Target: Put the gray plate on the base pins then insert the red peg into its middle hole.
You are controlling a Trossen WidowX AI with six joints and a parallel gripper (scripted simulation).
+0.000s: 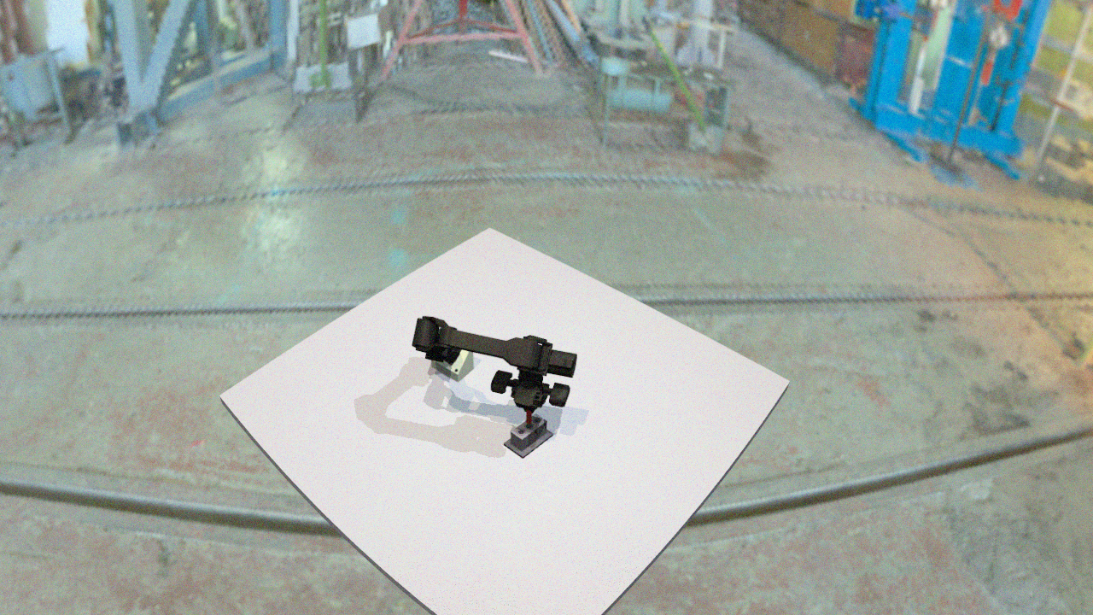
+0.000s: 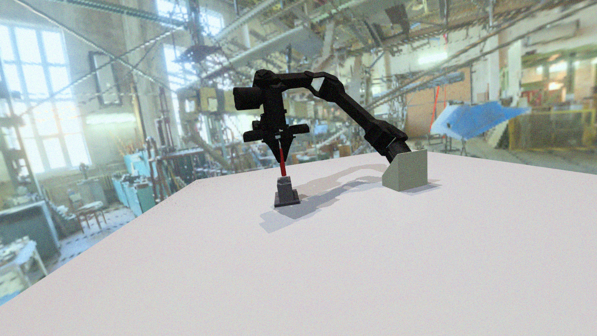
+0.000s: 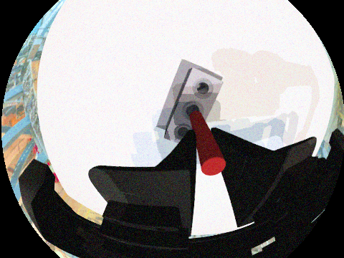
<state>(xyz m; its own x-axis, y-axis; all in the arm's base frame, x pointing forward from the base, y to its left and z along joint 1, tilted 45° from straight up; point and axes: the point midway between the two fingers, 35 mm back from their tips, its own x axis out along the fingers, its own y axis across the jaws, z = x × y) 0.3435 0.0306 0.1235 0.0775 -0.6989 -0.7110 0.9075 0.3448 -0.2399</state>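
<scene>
My gripper tip is 7 cm above the gray plate. Also, from my gripper tip: red peg: right at my gripper tip; dark base: 10 cm below.
</scene>
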